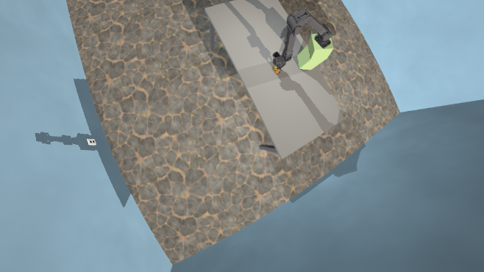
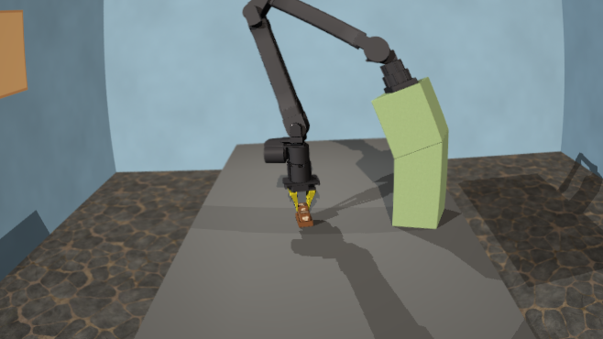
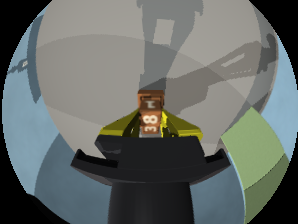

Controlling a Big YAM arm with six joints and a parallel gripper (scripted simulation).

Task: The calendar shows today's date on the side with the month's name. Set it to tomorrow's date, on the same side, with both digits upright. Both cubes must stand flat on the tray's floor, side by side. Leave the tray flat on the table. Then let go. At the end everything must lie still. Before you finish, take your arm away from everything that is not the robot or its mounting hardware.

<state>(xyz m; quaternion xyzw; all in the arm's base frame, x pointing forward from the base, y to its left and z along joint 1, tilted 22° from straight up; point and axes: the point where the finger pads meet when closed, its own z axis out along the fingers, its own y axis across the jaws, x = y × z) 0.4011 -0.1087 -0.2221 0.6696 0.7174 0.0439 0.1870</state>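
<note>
The brown number cube lies right at my hand. From my hand the other things lie so: calendar tray: 3 cm below, 2 cm to the left.
</note>
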